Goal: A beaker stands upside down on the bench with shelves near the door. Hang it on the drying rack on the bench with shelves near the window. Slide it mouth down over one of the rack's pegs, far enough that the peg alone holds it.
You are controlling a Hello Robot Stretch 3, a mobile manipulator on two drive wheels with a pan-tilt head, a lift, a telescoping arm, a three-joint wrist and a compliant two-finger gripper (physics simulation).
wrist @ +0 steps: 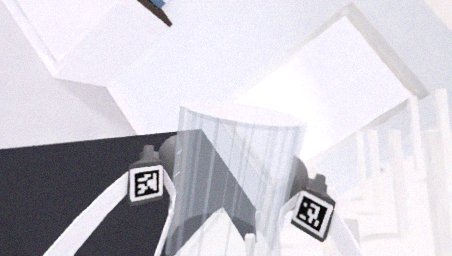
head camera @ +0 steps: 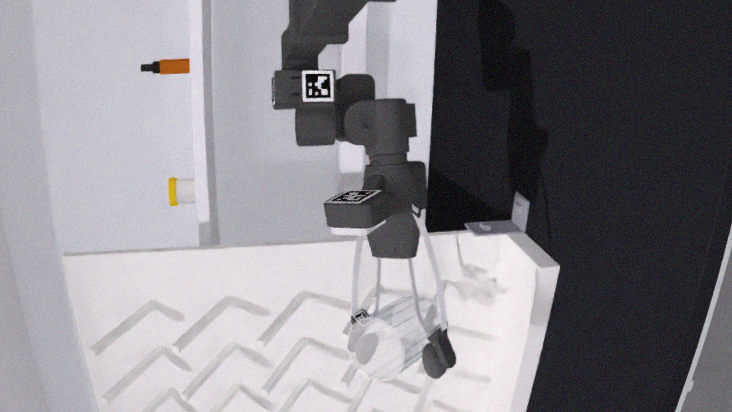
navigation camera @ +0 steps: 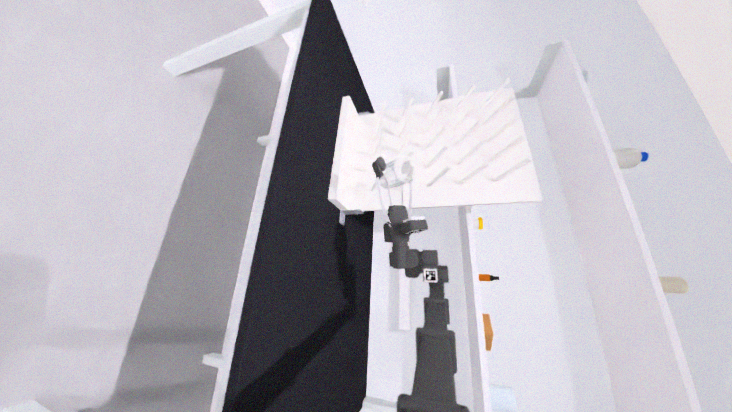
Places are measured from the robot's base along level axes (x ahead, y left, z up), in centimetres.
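Where they show: gripper, fingertip midpoint: (wrist: 231, 162) (head camera: 401, 370) (navigation camera: 392, 159).
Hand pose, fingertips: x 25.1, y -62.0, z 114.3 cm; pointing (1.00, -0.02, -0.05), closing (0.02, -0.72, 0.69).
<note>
Things, the pixels of their centre, and the offset from my fingertips. "spot": a spot on its surface instead. Level surfaces: height alone.
- clear beaker at the middle of its body: (wrist: 230, 181) (head camera: 396, 336) (navigation camera: 395, 173) dy +0.2, dx -4.2, dz +0.5 cm
- white drying rack at a spot on its surface: (head camera: 128, 273) spot: dy -16.2, dx -9.8, dz +31.8 cm
- dark benchtop at its surface level: dz -22.9 cm
- yellow-capped jar at a spot on its surface: (head camera: 181, 191) spot: dy -42.2, dx -18.6, dz +26.6 cm
- orange bottle at a spot on its surface: (head camera: 174, 66) (navigation camera: 483, 277) spot: dy -34.9, dx -39.1, dz +26.4 cm
- orange box at a spot on its surface: (navigation camera: 487, 332) spot: dy -25.5, dx -55.2, dz +25.1 cm
- small grey bracket at a spot on its surface: (head camera: 491, 227) spot: dy -15.8, dx -13.1, dz -18.3 cm
My gripper (head camera: 396, 340) (navigation camera: 393, 168) (wrist: 231, 162) is shut on the clear beaker (head camera: 384, 355) (navigation camera: 398, 172) (wrist: 240, 150), one fingertip on each side of its wall. The beaker is tilted, its closed base up and towards the head camera. It is in front of the white drying rack (head camera: 128, 273) (navigation camera: 491, 197), near the rack's side wall, among the slanted pegs. In the wrist view a peg tip (wrist: 250, 245) shows at the beaker's lower part; I cannot tell whether it is inside or behind. The beaker's mouth is hidden or cut off at the bottom of the wrist view.
More pegs (wrist: 417, 130) stand right of the beaker in the wrist view. A dark benchtop (head camera: 614, 204) (navigation camera: 307, 245) lies beside the rack. Shelves hold a yellow-capped jar (head camera: 181, 191), an orange bottle (head camera: 174, 66) (navigation camera: 485, 277) and an orange box (navigation camera: 487, 332). A small grey bracket (head camera: 491, 227) adjoins the rack's edge.
</note>
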